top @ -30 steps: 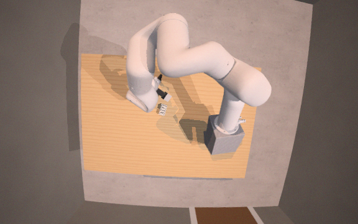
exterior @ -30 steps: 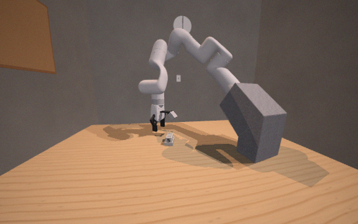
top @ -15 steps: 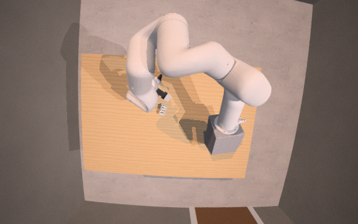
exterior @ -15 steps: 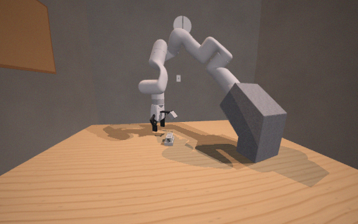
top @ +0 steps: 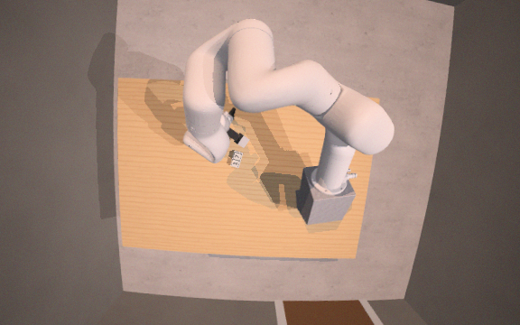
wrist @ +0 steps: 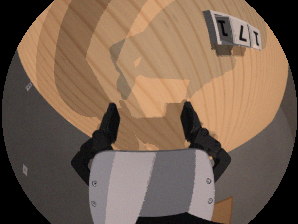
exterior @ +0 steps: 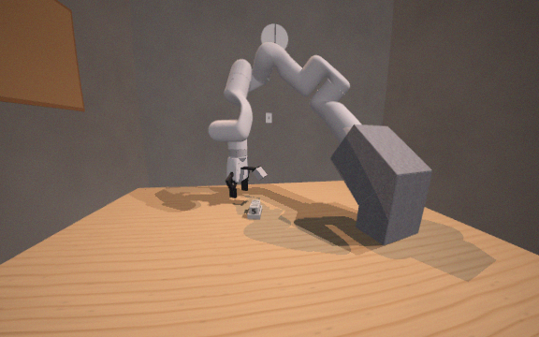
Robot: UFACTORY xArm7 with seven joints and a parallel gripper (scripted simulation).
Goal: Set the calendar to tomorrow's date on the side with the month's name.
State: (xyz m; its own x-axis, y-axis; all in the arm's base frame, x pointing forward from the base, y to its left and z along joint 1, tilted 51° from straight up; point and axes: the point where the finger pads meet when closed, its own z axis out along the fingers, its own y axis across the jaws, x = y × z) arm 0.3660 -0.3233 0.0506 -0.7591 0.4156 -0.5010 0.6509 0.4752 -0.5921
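My gripper is now 30 mm past the white calendar tray, 160 mm to the right of it and 20 mm above it.
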